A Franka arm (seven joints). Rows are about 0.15 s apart.
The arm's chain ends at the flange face. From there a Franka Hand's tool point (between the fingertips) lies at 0.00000 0.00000 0.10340 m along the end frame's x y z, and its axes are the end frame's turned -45 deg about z.
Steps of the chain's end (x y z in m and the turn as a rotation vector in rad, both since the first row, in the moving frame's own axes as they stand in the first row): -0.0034 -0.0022 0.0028 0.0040 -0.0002 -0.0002; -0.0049 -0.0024 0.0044 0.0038 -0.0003 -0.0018; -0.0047 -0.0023 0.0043 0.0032 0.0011 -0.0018; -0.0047 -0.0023 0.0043 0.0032 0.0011 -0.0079; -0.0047 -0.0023 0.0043 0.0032 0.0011 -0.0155; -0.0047 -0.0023 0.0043 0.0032 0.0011 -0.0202; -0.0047 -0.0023 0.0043 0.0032 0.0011 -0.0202; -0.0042 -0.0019 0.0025 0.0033 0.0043 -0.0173; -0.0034 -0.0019 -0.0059 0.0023 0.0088 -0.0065; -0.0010 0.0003 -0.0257 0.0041 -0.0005 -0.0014; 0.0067 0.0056 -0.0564 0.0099 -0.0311 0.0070; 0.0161 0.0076 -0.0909 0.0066 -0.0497 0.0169
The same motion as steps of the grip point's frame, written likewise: -0.0006 -0.0043 0.0028 0.0030 0.0027 -0.0002; -0.0015 -0.0055 0.0044 0.0029 0.0025 -0.0018; -0.0014 -0.0051 0.0043 0.0015 0.0030 -0.0018; -0.0014 -0.0051 0.0043 0.0015 0.0030 -0.0079; -0.0014 -0.0051 0.0043 0.0015 0.0030 -0.0155; -0.0014 -0.0051 0.0043 0.0015 0.0030 -0.0202; -0.0014 -0.0051 0.0043 0.0015 0.0030 -0.0202; -0.0011 -0.0042 0.0025 -0.0007 0.0054 -0.0173; -0.0002 -0.0033 -0.0059 -0.0046 0.0078 -0.0065; -0.0007 -0.0008 -0.0257 0.0033 0.0025 -0.0014; -0.0008 0.0057 -0.0565 0.0290 -0.0150 0.0070; 0.0029 0.0126 -0.0910 0.0398 -0.0305 0.0169
